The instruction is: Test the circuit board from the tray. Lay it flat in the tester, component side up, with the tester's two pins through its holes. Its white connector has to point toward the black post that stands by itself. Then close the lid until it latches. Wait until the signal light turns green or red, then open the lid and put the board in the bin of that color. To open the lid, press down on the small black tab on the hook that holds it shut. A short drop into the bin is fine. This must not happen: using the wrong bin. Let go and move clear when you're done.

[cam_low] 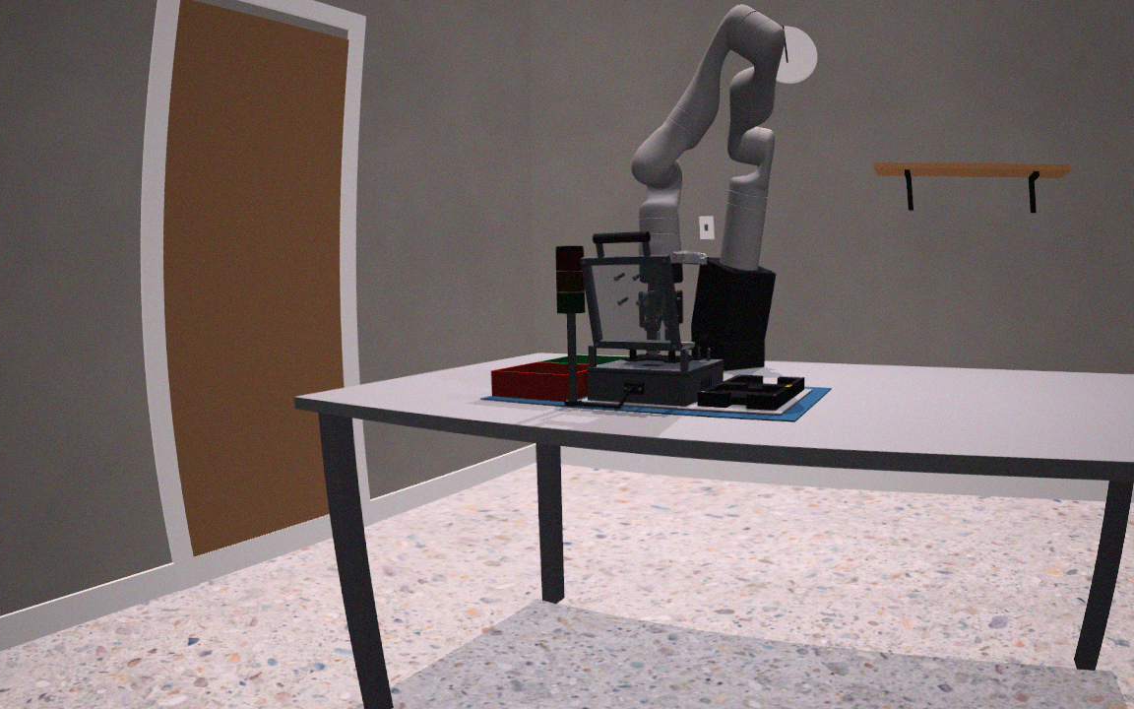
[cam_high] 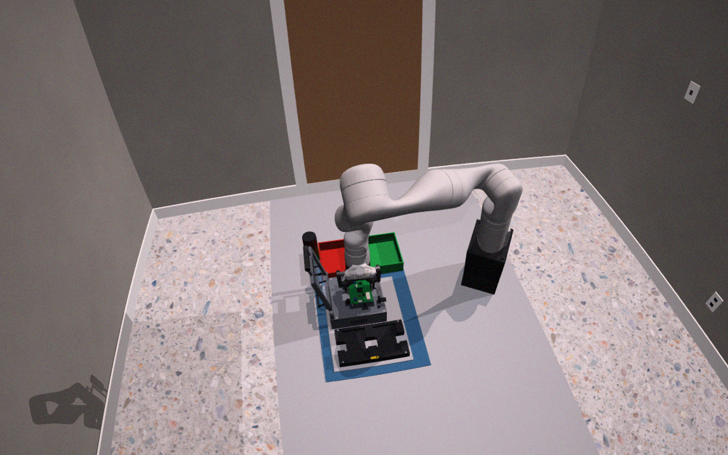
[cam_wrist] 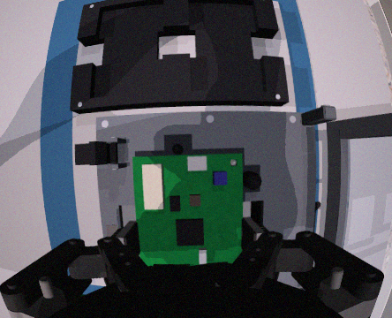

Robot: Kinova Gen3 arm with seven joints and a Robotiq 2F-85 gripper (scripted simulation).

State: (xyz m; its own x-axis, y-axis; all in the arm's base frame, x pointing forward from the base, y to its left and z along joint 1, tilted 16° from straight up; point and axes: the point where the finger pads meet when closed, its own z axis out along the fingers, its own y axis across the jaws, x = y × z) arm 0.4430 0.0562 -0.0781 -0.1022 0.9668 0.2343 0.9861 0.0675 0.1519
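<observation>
Right now my hand is right at the green circuit board. Also, from my hand: red bin: 7 cm ahead, 19 cm to the right, 7 cm below; then latch hook: 7 cm behind, 5 cm to the left; then lid: 12 cm ahead, 1 cm to the left, 10 cm above.
</observation>
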